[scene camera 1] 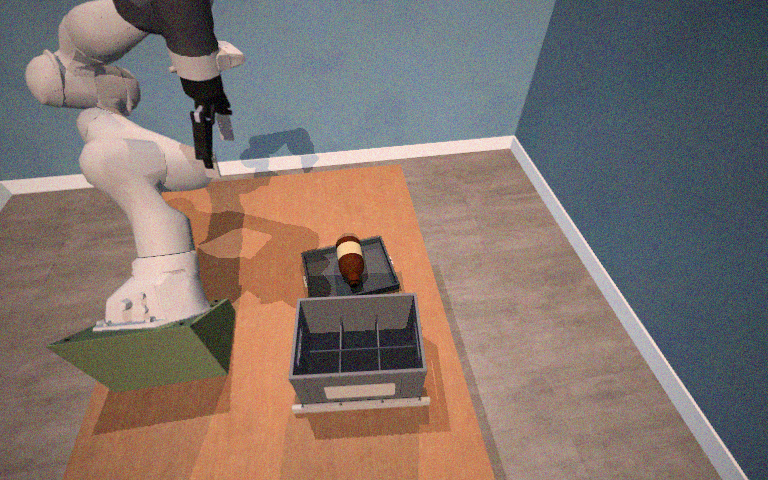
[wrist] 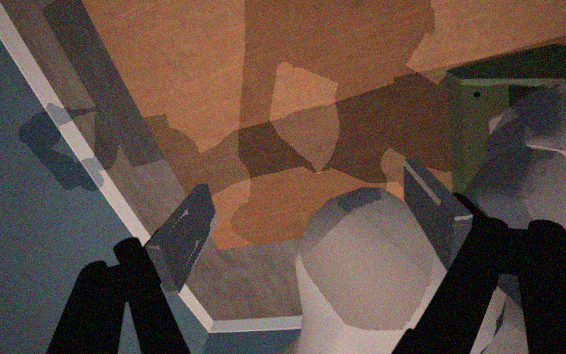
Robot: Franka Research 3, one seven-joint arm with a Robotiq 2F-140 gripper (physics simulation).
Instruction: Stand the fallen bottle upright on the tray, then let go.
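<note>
A brown bottle [scene camera 1: 350, 264] with a cream label lies on its side on the dark grey tray [scene camera 1: 376, 266]. Its base is at the tray's far rim and its neck points toward the near rim, on the side of the divided box. My gripper [scene camera 1: 218, 151] [wrist: 304, 192] is open and empty, high above the far left part of the table, well to the left of the bottle and apart from it. The bottle and the tray do not show in the wrist view.
A grey box [scene camera 1: 362, 374] with several compartments stands close to the tray's near side, its walls higher than the tray. The green robot pedestal [scene camera 1: 164, 362] [wrist: 460, 130] is at the left. A blue wall [scene camera 1: 368, 67] rises behind the wooden table top [scene camera 1: 260, 350].
</note>
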